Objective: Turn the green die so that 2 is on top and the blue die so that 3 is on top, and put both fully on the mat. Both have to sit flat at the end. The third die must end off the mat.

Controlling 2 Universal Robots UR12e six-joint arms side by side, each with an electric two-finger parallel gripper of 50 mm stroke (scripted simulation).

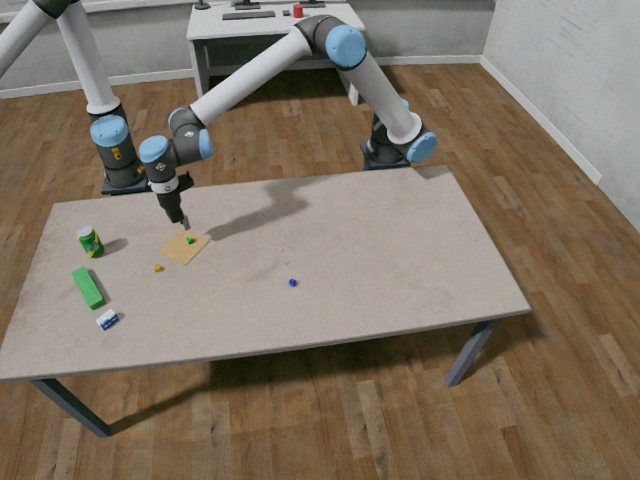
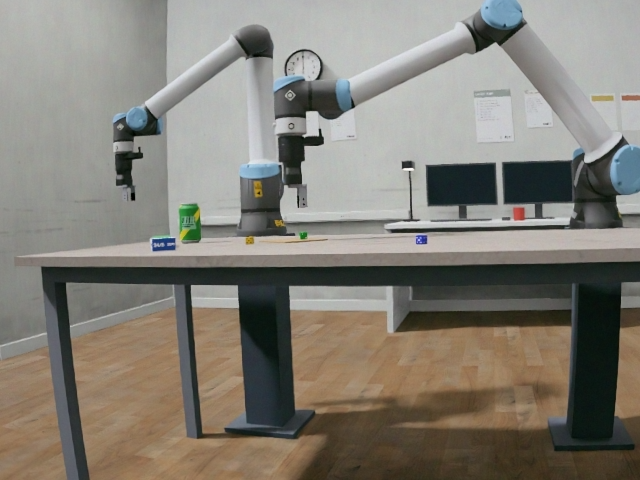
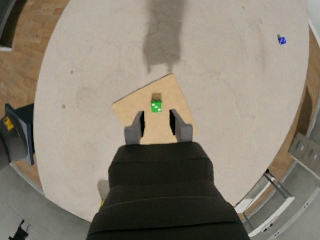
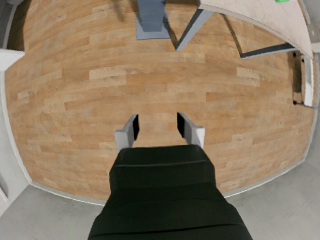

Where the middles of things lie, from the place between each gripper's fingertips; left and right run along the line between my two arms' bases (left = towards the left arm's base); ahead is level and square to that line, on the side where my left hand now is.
Right now the tan mat point(image 1: 177, 248) is 110 mm below my left hand point(image 2: 302, 207), 30 mm to the right of it and 10 mm ahead of it.
The tan mat lies 480 mm ahead of my right hand, 900 mm to the left of it and 170 mm below it.
